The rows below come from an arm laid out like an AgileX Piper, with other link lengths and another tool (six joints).
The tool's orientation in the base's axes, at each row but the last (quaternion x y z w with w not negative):
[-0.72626 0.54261 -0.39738 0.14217]
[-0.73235 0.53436 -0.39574 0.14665]
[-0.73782 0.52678 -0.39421 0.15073]
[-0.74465 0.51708 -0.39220 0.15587]
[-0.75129 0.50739 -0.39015 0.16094]
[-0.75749 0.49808 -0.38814 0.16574]
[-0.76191 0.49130 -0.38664 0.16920]
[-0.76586 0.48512 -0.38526 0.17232]
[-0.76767 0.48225 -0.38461 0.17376]
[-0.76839 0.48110 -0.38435 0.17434]
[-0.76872 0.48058 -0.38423 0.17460]
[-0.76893 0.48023 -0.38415 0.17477]
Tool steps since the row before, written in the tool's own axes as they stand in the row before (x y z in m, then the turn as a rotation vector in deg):
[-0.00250 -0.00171 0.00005 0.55 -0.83 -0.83]
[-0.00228 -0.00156 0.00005 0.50 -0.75 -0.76]
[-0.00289 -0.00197 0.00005 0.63 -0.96 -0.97]
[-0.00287 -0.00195 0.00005 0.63 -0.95 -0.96]
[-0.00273 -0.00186 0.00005 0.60 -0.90 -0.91]
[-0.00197 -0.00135 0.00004 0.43 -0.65 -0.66]
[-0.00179 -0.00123 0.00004 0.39 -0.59 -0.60]
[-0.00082 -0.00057 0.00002 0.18 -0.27 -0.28]
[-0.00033 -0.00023 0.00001 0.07 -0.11 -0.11]
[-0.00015 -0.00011 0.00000 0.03 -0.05 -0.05]
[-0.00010 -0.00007 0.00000 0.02 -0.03 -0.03]
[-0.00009 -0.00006 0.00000 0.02 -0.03 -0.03]
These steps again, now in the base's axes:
[0.00095 0.00288 0.00000 0.01 0.00 1.30]
[0.00081 0.00264 0.00000 0.00 0.00 1.18]
[0.00095 0.00337 0.00000 0.00 0.01 1.50]
[0.00085 0.00336 0.00000 0.00 0.00 1.49]
[0.00073 0.00322 0.00000 0.00 0.00 1.41]
[0.00048 0.00234 0.00000 0.00 0.00 1.02]
[0.00040 0.00214 0.00000 0.00 0.00 0.93]
[0.00017 0.00098 0.00000 -0.01 0.00 0.43]
[0.00007 0.00040 0.00000 0.00 0.00 0.17]
[0.00003 0.00018 0.00001 0.00 0.00 0.08]
[0.00002 0.00012 0.00000 0.00 0.00 0.05]
[0.00001 0.00011 0.00000 0.00 0.00 0.05]

